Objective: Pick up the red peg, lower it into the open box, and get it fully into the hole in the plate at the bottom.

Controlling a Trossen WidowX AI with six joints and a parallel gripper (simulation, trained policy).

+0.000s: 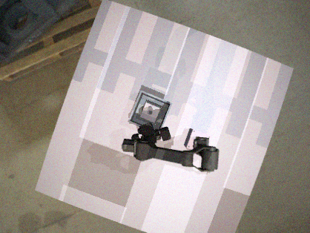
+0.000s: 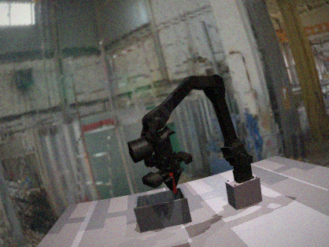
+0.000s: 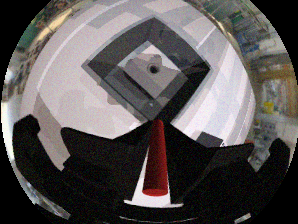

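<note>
Now: the red peg 20 mm above my gripper tip and 10 mm to the left of it. The rest, counted from my gripper tip: plate 90 mm below, 80 mm to the right, 50 mm ahead; box 110 mm below, 80 mm to the right, 50 mm ahead.
</note>
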